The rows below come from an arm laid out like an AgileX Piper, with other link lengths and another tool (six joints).
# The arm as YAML. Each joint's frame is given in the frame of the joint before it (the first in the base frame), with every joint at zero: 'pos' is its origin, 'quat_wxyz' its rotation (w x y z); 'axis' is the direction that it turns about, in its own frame. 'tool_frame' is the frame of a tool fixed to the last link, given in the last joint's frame.
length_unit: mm
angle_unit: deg
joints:
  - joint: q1
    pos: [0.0, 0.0, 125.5]
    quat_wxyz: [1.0, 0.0, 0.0, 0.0]
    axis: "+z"
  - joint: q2
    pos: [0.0, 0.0, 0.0]
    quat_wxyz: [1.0, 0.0, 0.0, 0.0]
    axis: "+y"
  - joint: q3
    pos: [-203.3, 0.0, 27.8]
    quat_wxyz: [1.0, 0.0, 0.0, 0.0]
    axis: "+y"
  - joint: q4
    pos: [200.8, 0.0, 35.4]
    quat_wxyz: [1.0, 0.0, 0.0, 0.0]
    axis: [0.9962, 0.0, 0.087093]
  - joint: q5
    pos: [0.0, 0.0, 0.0]
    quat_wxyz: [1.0, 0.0, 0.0, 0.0]
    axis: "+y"
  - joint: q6
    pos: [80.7, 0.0, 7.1]
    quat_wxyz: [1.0, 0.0, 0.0, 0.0]
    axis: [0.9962, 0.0, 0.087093]
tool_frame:
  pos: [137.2, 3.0, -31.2]
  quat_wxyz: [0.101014, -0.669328, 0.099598, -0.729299]
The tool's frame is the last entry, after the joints.
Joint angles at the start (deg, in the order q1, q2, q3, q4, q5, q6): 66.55, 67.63, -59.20, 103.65, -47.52, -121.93
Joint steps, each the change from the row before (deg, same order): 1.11, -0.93, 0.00, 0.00, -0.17, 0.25; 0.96, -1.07, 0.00, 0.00, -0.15, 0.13; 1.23, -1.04, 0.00, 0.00, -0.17, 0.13; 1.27, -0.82, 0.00, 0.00, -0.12, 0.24; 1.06, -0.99, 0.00, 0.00, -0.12, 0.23; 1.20, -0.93, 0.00, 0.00, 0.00, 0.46; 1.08, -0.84, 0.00, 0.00, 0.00, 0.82; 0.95, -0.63, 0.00, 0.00, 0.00, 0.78; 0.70, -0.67, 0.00, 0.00, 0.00, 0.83; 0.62, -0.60, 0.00, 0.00, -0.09, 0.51; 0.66, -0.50, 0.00, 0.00, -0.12, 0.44; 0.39, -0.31, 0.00, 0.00, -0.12, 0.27; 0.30, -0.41, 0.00, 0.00, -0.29, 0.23; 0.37, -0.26, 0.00, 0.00, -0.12, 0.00; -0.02, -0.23, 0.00, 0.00, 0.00, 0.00; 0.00, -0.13, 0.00, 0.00, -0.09, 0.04
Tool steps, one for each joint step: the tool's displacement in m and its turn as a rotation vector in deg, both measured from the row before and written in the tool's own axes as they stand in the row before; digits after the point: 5 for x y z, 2 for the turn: 0.00412, -0.00332, -0.00419, 0.96, 0.75, 0.69; 0.00460, -0.00219, -0.00423, 0.85, 0.82, 0.72; 0.00449, -0.00357, -0.00458, 1.10, 0.81, 0.66; 0.00356, -0.00451, -0.00406, 1.18, 0.65, 0.62; 0.00415, -0.00302, -0.00408, 0.99, 0.73, 0.78; 0.00394, -0.00446, -0.00411, 1.25, 0.71, 0.96; 0.00343, -0.00431, -0.00367, 1.13, 0.61, 1.28; 0.00248, -0.00410, -0.00295, 0.99, 0.44, 1.11; 0.00260, -0.00280, -0.00264, 0.76, 0.44, 1.23; 0.00226, -0.00200, -0.00236, 0.59, 0.37, 0.87; 0.00177, -0.00224, -0.00218, 0.59, 0.28, 0.73; 0.00106, -0.00113, -0.00132, 0.30, 0.16, 0.45; 0.00140, 0.00017, -0.00147, 0.06, 0.20, 0.50; 0.00087, -0.00091, -0.00116, 0.28, 0.13, 0.15; 0.00099, 0.00053, -0.00051, 0.01, 0.15, 0.17; 0.00049, 0.00054, -0.00033, -0.07, 0.07, 0.14
